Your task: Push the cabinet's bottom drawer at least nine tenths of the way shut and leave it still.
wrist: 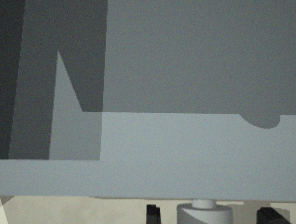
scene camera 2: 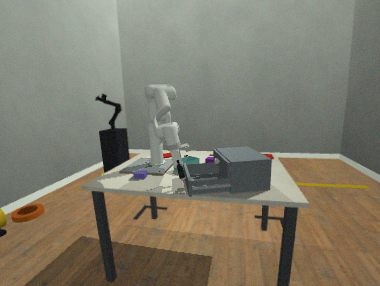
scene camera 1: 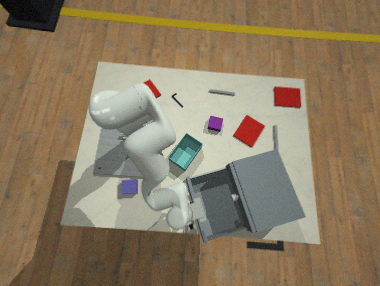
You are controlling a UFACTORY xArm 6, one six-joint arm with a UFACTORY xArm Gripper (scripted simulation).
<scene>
In view: a teal box [scene camera 1: 186, 150] and a grey cabinet [scene camera 1: 271, 198].
The grey cabinet also shows in scene camera 2 [scene camera 2: 250, 171]. The wrist view misses the teal box: it is out of frame.
</scene>
